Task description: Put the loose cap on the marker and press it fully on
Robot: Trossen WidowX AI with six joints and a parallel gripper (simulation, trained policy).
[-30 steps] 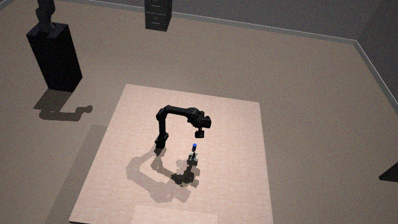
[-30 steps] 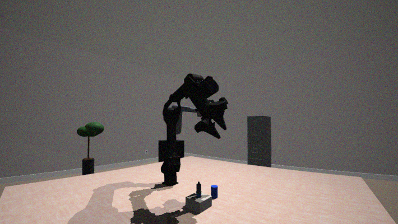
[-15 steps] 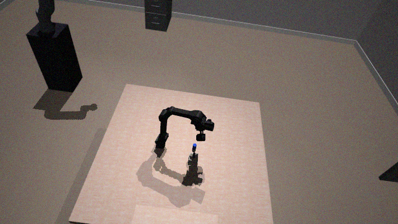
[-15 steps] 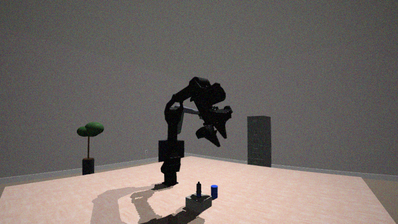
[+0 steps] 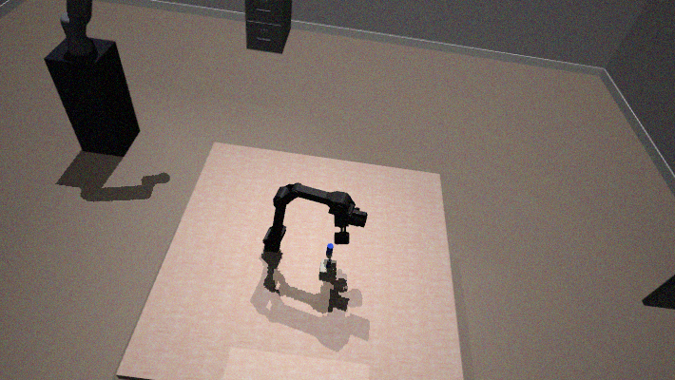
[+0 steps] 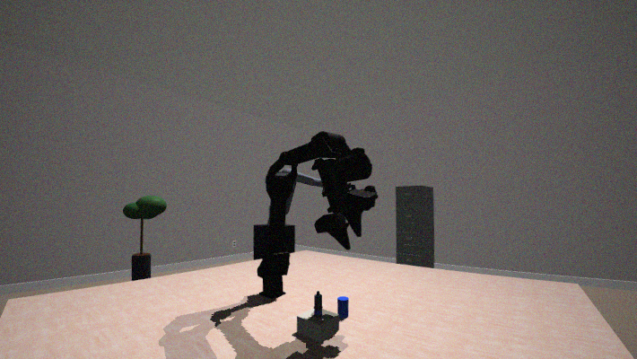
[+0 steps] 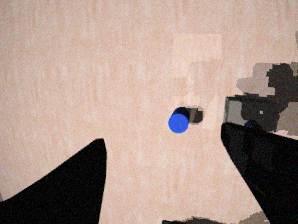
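My gripper tip is now 17 cm above the blue cap, 4 cm past it and 1 cm to the right of it. The rest, counted from my gripper tip: holder block (18 cm below, 10 cm to the right, 4 cm behind).
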